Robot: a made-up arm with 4 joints. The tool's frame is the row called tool. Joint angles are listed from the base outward.
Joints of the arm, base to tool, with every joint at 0 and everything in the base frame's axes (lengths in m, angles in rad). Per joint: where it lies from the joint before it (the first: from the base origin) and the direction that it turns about. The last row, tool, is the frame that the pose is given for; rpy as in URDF.
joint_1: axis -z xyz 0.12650 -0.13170 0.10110
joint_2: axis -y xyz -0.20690 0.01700 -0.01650
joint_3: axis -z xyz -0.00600 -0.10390 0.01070
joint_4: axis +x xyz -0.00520 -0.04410 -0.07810
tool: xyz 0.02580 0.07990 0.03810 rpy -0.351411 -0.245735 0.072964
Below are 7 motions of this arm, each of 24 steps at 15 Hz.
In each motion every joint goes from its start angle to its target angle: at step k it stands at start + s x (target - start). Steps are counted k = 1, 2, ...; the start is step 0. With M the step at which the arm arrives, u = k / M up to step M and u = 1 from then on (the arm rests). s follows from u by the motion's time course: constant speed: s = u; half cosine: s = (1 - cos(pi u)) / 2; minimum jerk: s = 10 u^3 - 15 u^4 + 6 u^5.
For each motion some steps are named. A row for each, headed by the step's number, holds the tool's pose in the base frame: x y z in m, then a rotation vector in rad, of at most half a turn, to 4 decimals.
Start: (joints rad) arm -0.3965 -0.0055 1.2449 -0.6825
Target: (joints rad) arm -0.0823 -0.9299 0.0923 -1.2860
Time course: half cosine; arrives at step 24
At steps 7, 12, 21, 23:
7: -0.0233 -0.2729 -0.0189 -1.2629 0.3002 -0.3774
12: -0.0803 -0.2590 -0.0296 -1.4747 0.4352 0.0993
21: -0.1647 -0.2330 -0.0110 -1.4714 0.5252 0.8621
23: -0.1700 -0.2307 -0.0082 -1.4554 0.5232 0.9145

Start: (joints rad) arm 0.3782 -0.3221 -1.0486 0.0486
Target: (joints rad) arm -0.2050 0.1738 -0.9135 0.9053
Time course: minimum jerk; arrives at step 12
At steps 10, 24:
10: -0.0409 -0.2483 0.1065 0.5532 -0.0791 1.0331
24: -0.0366 -0.2531 0.1078 0.5759 -0.0741 1.0488

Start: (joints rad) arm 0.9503 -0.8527 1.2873 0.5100
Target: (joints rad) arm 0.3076 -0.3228 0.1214 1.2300
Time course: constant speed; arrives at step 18
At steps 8, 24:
8: -0.1015 -0.0983 0.1010 0.1528 0.1197 -1.5557
24: -0.1003 -0.2090 0.1016 0.8194 -0.1114 -0.6656

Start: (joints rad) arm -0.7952 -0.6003 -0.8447 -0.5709
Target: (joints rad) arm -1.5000 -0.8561 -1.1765 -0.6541
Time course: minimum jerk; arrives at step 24
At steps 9, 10, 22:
9: 0.0102 -0.3897 0.0394 -0.3467 -0.2898 2.1086
10: 0.0229 -0.3971 0.0409 -0.3251 -0.2904 2.1812
22: 0.1559 -0.4308 0.0564 -0.0969 -0.2401 2.8232

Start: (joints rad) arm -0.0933 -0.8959 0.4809 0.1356
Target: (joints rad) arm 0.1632 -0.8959 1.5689 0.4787
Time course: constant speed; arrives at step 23
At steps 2, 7, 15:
2: -0.0709 -0.2202 0.0533 -0.4953 0.6501 -0.3420
7: -0.0718 -0.2198 0.0572 -0.5442 0.6377 -0.6389
15: -0.0790 -0.2163 0.0685 -0.6355 0.5763 -1.1047

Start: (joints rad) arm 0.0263 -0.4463 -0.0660 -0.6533
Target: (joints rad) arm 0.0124 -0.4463 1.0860 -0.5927
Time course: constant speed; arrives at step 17
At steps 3, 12, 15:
3: -0.0998 -0.1737 -0.0006 -0.9694 0.2462 0.1850
12: -0.0822 -0.1975 -0.0060 -1.0987 0.5265 -0.3645
15: -0.0793 -0.2073 -0.0063 -1.1302 0.6131 -0.5541

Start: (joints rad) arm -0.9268 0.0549 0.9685 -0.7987
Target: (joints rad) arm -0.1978 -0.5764 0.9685 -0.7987
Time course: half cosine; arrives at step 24
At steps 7, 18, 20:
7: 0.0597 -0.3139 -0.0158 -1.1988 -0.0885 0.0002
18: -0.0580 -0.2755 -0.0198 -1.3950 0.5216 -0.1930
20: -0.0711 -0.2658 -0.0190 -1.4015 0.6022 -0.2104

